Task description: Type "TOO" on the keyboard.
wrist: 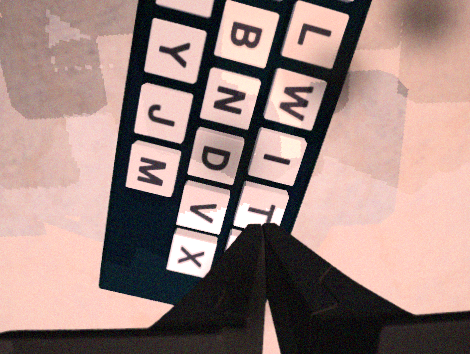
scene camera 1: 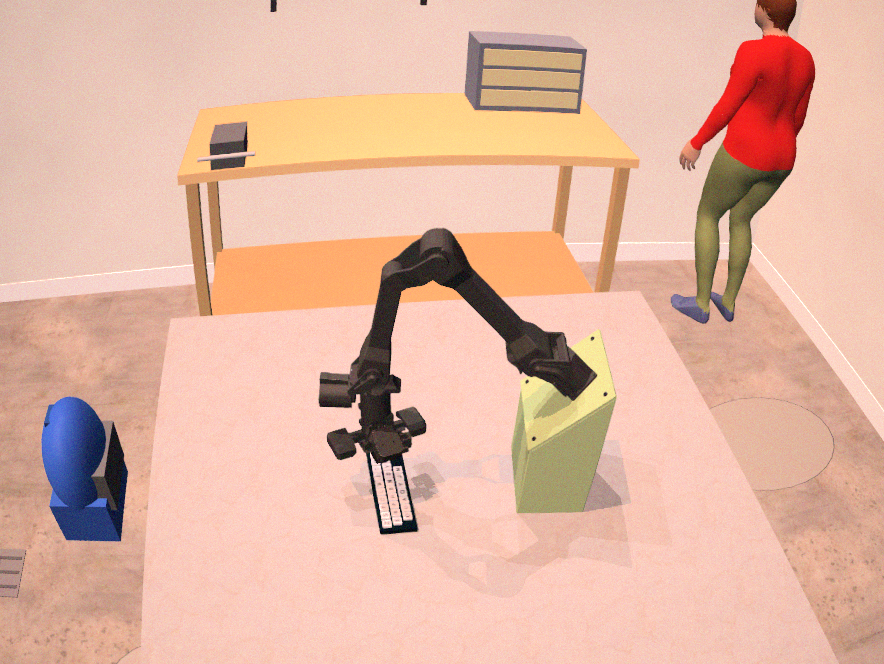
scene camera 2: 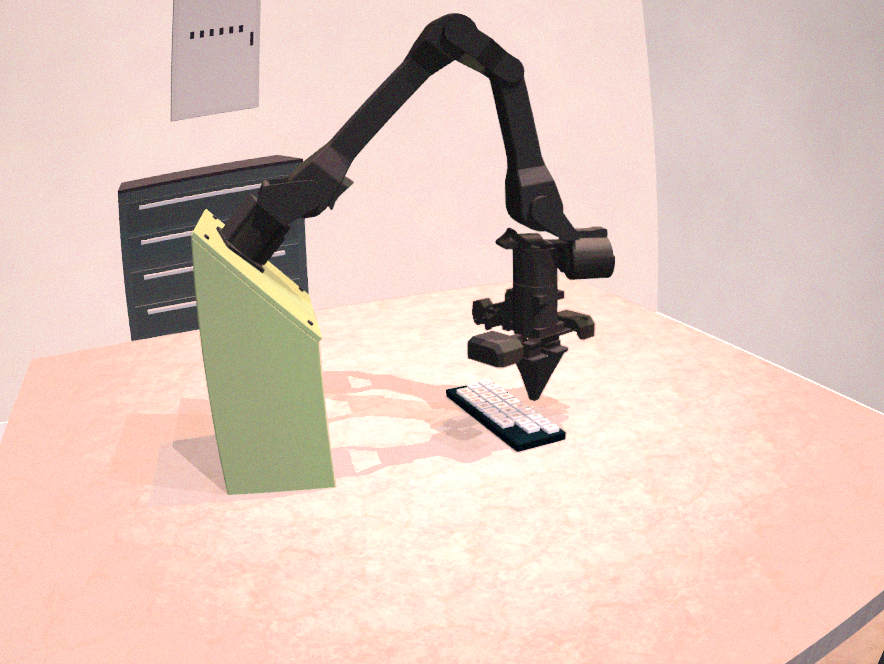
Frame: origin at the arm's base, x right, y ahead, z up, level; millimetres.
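Where they show: gripper, fingertip midpoint: (wrist: pixel 261 237) (scene camera 1: pixel 377 462) (scene camera 2: pixel 533 400); arm's base, link origin: (scene camera 1: pixel 578 381) (scene camera 2: pixel 238 250).
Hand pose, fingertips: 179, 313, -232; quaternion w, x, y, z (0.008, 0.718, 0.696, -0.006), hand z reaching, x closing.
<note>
Each offset is from my fingertips to the centre of the thing, as dx, dy, dz. Level surfaces: height alone.
The keyboard @[-54, -2, -30] (scene camera 1: pixel 409 527) (scene camera 2: pixel 525 441) (wrist: pixel 130 235) is a dark board with white letter keys, lying on the pale table. The T key @[+2, +1, -25] (wrist: pixel 255 205) is in the right-hand column in the wrist view, below the I key @[-17, +7, -25] (wrist: pixel 277 159). My gripper (scene camera 1: pixel 386 457) (scene camera 2: pixel 533 398) (wrist: pixel 261 237) is shut and empty, pointing down above the keyboard. In the wrist view its tips overlap the lower edge of the T key. Their exact height is hard to tell. The fingers hide the corner past T, with a sliver of another key beside them. The O key does not show in the wrist view.
The arm's base sits on a green slanted stand (scene camera 1: pixel 560 457) (scene camera 2: pixel 264 385) on the table @[dz -38] (scene camera 1: pixel 250 571) (scene camera 2: pixel 428 571). Behind are a wooden workbench (scene camera 1: pixel 407 128) and a person in red (scene camera 1: pixel 768 107). A blue object (scene camera 1: pixel 75 457) stands at the left.
</note>
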